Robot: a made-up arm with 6 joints. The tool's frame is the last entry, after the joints. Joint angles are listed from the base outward. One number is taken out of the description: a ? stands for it. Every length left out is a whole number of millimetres.
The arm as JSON. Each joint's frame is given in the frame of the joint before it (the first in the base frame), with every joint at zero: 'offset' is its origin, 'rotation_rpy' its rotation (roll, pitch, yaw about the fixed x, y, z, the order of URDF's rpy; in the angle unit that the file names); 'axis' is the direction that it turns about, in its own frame. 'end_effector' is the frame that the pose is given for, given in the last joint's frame.
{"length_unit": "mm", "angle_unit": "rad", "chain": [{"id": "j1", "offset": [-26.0, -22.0, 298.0], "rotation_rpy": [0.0, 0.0, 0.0], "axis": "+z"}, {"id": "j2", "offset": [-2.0, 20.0, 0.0], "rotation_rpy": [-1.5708, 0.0, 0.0], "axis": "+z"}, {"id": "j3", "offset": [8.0, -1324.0, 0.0], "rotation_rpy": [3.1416, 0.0, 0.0], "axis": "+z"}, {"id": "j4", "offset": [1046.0, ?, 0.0], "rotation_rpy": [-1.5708, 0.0, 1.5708], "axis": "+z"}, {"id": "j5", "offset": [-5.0, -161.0, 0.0], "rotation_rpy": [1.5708, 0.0, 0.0], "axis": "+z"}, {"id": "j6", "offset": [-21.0, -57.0, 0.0], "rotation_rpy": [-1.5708, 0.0, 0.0], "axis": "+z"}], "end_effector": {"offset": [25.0, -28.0, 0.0], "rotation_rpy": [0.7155, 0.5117, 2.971]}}
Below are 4 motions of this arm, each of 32 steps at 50 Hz.
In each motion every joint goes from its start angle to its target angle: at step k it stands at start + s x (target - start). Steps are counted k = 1, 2, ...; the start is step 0. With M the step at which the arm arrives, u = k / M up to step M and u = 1 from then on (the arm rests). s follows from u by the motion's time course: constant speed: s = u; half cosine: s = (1 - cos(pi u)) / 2; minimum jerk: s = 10 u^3 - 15 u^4 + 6 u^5.
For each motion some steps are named. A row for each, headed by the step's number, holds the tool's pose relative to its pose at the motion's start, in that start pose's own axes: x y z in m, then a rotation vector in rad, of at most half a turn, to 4 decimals.
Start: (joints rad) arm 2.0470 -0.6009 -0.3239 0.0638 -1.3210 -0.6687
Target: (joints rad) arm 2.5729 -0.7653 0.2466 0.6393 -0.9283 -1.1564
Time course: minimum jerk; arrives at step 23
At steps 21, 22, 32:
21: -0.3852 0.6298 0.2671 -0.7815 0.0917 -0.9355
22: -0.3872 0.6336 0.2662 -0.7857 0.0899 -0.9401
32: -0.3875 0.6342 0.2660 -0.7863 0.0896 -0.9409

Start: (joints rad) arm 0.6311 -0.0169 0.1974 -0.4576 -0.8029 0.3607
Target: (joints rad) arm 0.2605 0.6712 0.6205 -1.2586 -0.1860 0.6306
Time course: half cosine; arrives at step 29
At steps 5, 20, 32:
5: 0.0142 -0.0069 -0.0744 0.0145 0.0066 -0.0557
20: 0.2689 0.1581 -0.8127 0.3580 0.1368 -0.5931
32: 0.3904 0.2906 -1.0149 0.5329 0.1890 -0.7395

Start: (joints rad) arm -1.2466 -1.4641 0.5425 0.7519 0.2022 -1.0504
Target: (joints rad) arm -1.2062 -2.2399 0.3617 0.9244 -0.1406 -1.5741
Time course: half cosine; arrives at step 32
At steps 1, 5, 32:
1: -0.0033 -0.0010 0.0012 0.0005 0.0003 -0.0010
5: -0.0819 -0.0220 0.0309 0.0117 0.0080 -0.0260
32: -1.2427 0.0342 0.7876 0.1771 0.1366 -0.5408

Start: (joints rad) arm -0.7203 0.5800 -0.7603 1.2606 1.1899 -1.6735
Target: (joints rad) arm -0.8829 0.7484 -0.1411 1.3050 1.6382 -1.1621
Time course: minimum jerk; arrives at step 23
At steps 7, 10, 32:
7: -0.0946 -0.0633 -0.0264 -0.1601 0.0700 0.0485
10: -0.2146 -0.1362 -0.0461 -0.3556 0.1666 0.1112
32: -0.5663 -0.3043 -0.0244 -0.9076 0.4968 0.3112

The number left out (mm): 25.0
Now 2 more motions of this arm.
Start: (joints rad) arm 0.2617 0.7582 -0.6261 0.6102 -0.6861 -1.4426
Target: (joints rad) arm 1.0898 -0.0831 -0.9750 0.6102 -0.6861 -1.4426
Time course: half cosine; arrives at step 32
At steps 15, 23, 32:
15: 0.1456 0.4643 0.2595 -0.3453 0.2481 -0.0864
23: 0.3003 0.8017 0.2533 -0.6554 0.4132 -0.1156
32: 0.3640 0.9318 0.1896 -0.8175 0.4824 -0.1143

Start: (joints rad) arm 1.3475 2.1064 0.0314 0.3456 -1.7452 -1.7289
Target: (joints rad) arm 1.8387 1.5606 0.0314 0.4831 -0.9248 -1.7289
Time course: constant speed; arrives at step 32
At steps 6, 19, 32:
6: -0.0655 0.1744 -0.0497 -0.1814 -0.1152 -0.1626
19: -0.0989 0.5905 -0.1698 -0.6246 -0.2846 -0.5084
32: 0.0228 1.0163 -0.3137 -1.1303 -0.3385 -0.8181

